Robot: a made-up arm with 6 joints.
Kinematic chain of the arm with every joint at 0, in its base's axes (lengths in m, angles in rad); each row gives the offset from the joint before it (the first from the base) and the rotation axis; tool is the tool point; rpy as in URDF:
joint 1: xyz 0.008 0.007 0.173 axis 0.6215 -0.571 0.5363
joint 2: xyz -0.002 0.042 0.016 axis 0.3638 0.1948 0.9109
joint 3: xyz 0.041 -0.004 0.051 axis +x
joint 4: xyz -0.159 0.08 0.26 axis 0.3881 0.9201 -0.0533
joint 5: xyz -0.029 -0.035 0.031 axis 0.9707 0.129 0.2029
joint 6: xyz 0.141 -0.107 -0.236 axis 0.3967 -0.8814 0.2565
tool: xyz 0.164 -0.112 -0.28 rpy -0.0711 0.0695 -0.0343
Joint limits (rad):
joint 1: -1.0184..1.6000
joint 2: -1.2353..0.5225
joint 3: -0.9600..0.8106
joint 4: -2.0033..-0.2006
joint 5: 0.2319..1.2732
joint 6: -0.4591..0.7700
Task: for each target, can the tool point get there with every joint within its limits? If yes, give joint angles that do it. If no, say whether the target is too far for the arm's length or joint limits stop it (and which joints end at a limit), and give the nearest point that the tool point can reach.
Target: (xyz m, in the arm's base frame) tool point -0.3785 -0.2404 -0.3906
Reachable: no: joint limits stop it (at a limit: joint 1, joint 3, joint 4, joint 5) | nearest point -0.1699 -0.1358 -0.2040 | short by 0.299 m
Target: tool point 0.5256 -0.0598 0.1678
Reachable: yes | joints -0.7913 -0.1281 -0.2665 -0.8513 0.4362 0.3921
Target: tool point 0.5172 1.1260 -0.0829
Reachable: no: too far | nearest point 0.4083 0.7436 0.0346 | short by 0.415 m
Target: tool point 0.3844 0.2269 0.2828
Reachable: yes | joints 0.1009 0.1321 -0.2868 -0.5506 0.5082 0.4923
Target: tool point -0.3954 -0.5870 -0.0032
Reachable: no: joint limits stop it (at a limit: joint 2, joint 3, joint 4, joint 5, joint 6) | nearest point -0.2910 -0.6932 0.0888 | short by 0.175 m
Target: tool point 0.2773 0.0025 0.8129
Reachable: yes | joints 0.4600 0.3219 -0.1394 -1.6734 0.4024 -0.3407
